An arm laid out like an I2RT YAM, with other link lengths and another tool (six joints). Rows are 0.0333 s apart.
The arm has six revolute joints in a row. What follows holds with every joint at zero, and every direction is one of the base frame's.
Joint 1 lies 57.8 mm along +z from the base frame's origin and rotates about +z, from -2.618 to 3.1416 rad.
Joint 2 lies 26.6 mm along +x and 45.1 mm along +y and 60.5 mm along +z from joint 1 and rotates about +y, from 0 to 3.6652 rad.
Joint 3 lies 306.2 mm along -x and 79.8 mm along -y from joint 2 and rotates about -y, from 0 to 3.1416 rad.
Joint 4 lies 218 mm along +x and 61.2 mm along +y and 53.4 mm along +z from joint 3 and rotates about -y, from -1.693 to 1.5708 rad.
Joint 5 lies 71 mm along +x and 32.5 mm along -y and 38.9 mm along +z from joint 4 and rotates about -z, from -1.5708 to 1.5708 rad.
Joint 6 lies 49.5 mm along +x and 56.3 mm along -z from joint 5 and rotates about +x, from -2.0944 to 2.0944 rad.
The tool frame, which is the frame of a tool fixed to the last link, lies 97 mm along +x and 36 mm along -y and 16 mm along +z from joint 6; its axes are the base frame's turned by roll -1.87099, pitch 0.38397 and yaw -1.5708 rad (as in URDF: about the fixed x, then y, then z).
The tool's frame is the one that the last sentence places.
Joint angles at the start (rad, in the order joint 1, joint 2, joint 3, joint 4, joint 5, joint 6):
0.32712, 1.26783, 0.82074, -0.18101, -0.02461, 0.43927
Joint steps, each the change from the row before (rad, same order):
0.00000, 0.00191, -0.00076, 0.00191, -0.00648, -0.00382
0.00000, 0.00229, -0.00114, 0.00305, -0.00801, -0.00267
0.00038, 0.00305, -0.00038, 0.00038, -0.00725, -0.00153
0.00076, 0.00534, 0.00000, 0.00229, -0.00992, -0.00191
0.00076, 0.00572, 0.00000, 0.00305, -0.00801, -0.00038
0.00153, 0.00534, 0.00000, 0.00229, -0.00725, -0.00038
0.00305, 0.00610, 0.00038, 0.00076, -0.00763, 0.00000
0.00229, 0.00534, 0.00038, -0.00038, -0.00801, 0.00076
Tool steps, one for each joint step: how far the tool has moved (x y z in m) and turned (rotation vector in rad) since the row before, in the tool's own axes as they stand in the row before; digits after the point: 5 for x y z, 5 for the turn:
-0.00057, 0.00047, 0.00102, -0.00526, -0.00256, -0.00477
-0.00070, 0.00058, 0.00126, -0.00611, -0.00418, -0.00408
-0.00038, 0.00084, 0.00142, -0.00760, -0.00234, -0.00242
-0.00085, 0.00084, 0.00217, -0.00977, -0.00412, -0.00358
-0.00067, 0.00060, 0.00214, -0.00811, -0.00359, -0.00181
-0.00070, 0.00077, 0.00209, -0.00829, -0.00309, -0.00209
-0.00085, 0.00127, 0.00248, -0.01081, -0.00266, -0.00234
-0.00060, 0.00132, 0.00225, -0.01088, -0.00263, -0.00100

